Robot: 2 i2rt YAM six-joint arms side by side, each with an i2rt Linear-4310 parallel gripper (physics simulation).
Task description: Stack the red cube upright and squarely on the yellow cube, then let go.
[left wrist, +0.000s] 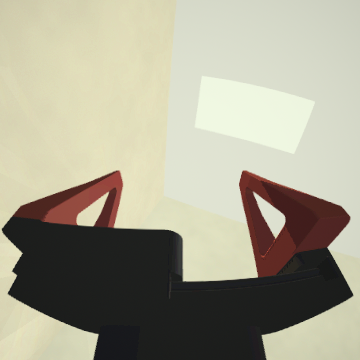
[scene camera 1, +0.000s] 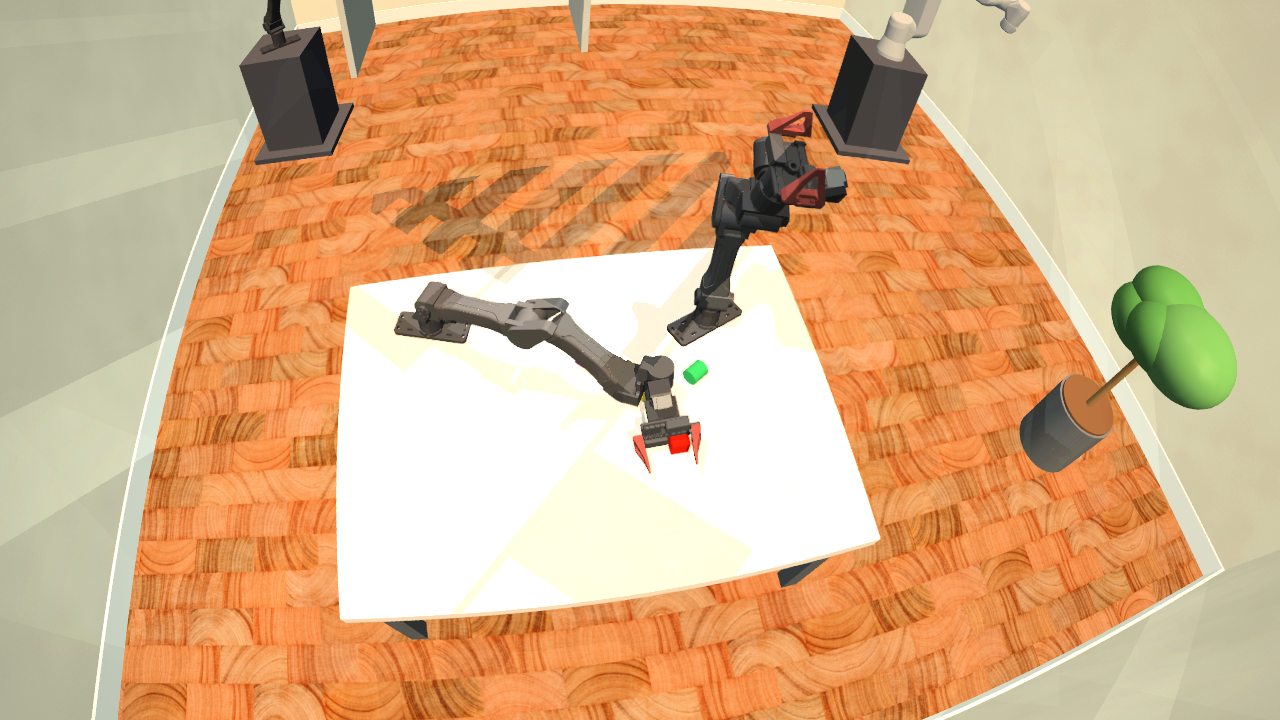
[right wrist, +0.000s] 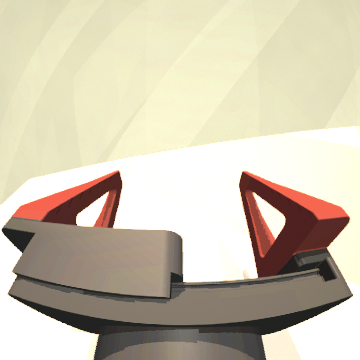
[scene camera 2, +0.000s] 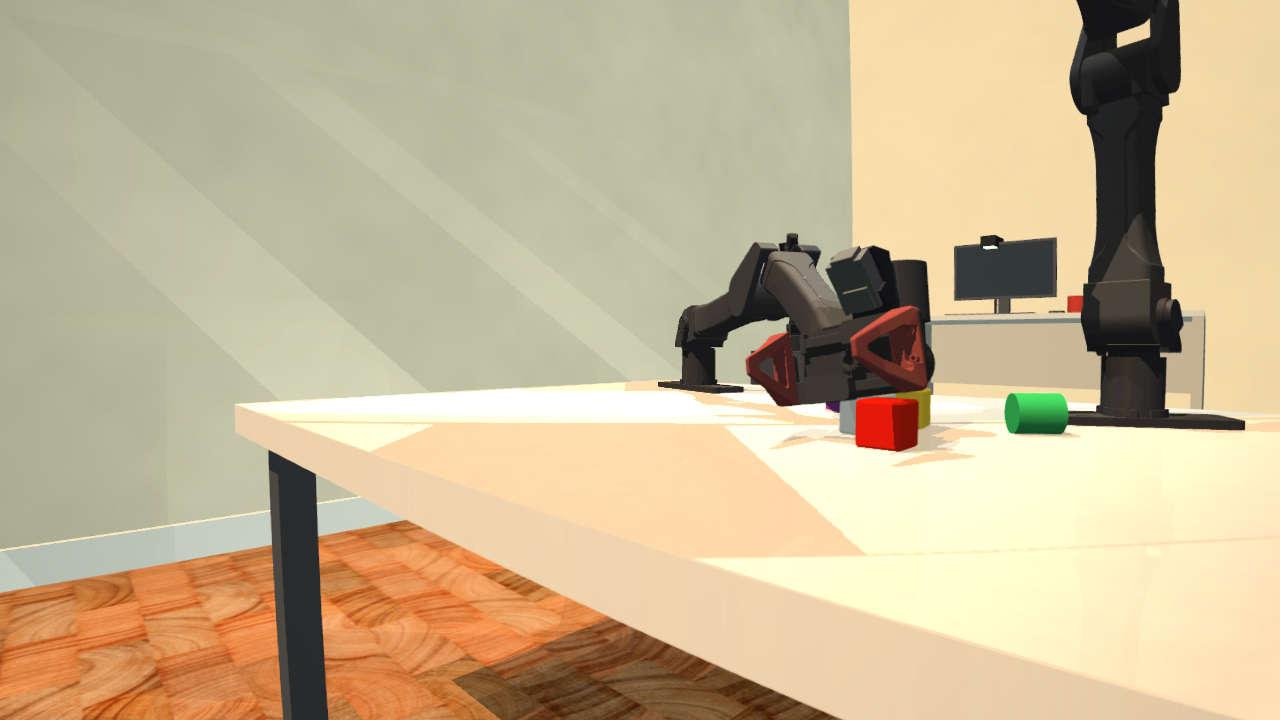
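Observation:
The red cube (scene camera 1: 679, 443) (scene camera 2: 886, 423) sits flat on the table, apart from the yellow cube. The yellow cube (scene camera 2: 922, 408) stands behind it in scene camera 2, partly hidden by the red cube and the right gripper; in scene camera 1 the right arm hides nearly all of it. My right gripper (scene camera 1: 673, 465) (scene camera 2: 832, 362) (right wrist: 180, 177) is open and empty, tilted near level, low over the table by the red cube. Neither cube shows in the right wrist view. My left gripper (scene camera 1: 799, 156) (left wrist: 180, 176) is open and empty, raised high beyond the table's back edge.
A green cylinder (scene camera 1: 695, 371) (scene camera 2: 1036, 412) lies on its side near the left arm's base. A pale grey-blue block (scene camera 2: 847, 417) and a purple object (scene camera 2: 832, 404) show partly under the right gripper. The white table (scene camera 1: 429, 537) (scene camera 2: 581, 483) carries both arm bases.

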